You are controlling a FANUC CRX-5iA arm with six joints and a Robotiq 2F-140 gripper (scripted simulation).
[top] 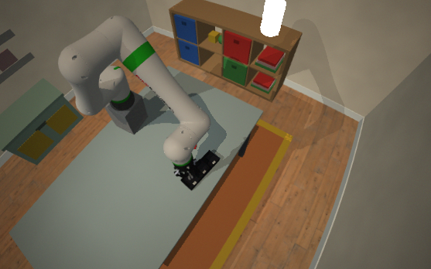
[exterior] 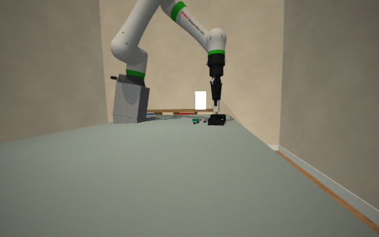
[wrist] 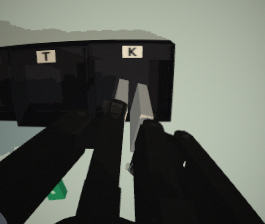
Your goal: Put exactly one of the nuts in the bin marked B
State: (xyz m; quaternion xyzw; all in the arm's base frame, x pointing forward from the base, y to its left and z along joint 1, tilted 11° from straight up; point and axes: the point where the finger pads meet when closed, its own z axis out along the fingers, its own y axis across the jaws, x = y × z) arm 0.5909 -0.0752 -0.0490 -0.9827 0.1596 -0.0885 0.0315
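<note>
Now: the small red part 19 cm to the left of my hand, 13 cm behind it and 10 cm below it. The rest, counted from my hand: green part (13 cm behind, 12 cm to the left, 10 cm below).
</note>
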